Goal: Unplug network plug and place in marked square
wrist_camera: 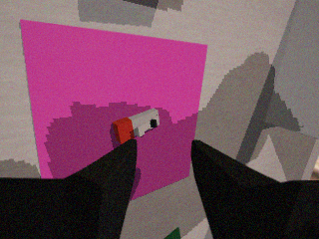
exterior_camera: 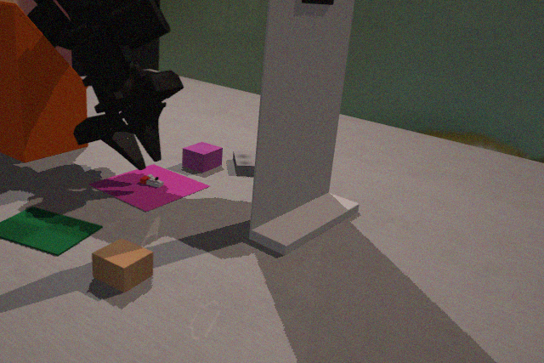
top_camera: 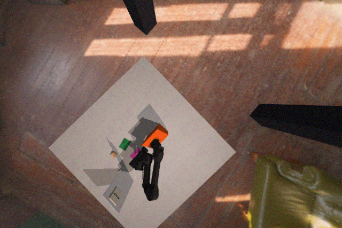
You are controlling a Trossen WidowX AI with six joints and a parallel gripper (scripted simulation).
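Right now the network plug is 10 mm to the left of my gripper tip and 20 mm below it. Round my gripper tip: flat magenta square (30 mm below); then grey piece (90 mm ahead, 180 mm to the left, 20 mm below); then flat green square (170 mm to the right, 30 mm below).
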